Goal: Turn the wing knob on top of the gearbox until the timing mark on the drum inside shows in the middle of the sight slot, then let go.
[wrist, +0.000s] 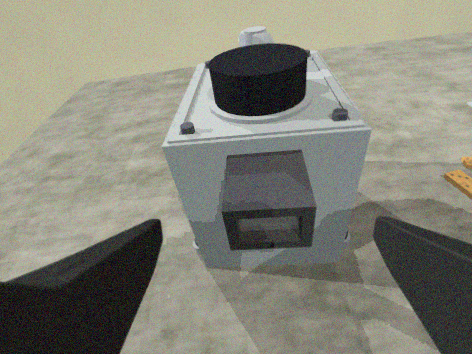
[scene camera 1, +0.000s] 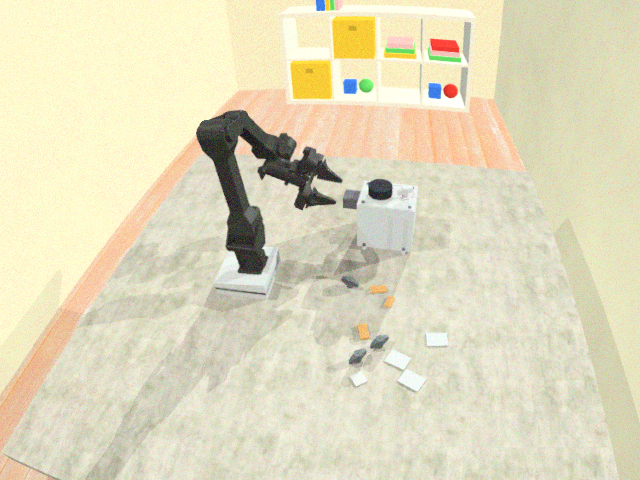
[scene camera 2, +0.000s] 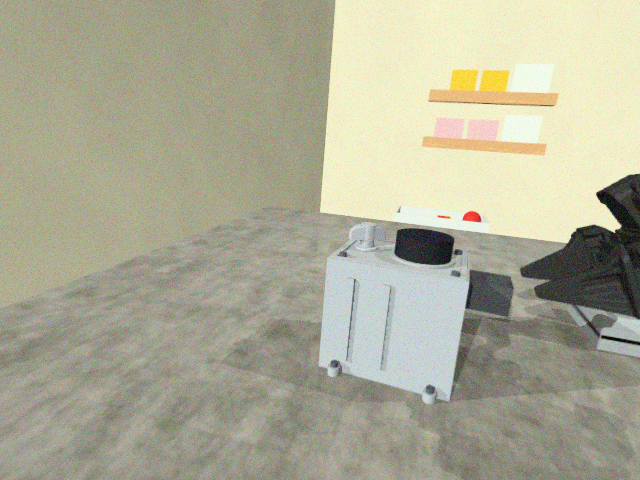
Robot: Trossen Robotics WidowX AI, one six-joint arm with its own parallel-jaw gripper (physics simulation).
Labels:
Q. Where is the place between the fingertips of my gripper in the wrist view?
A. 267,228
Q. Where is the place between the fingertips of my gripper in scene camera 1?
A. At 339,191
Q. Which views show my gripper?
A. The wrist view, scene camera 1 and scene camera 2: all of them.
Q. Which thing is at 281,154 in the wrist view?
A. A gearbox.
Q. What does my gripper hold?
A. Nothing.

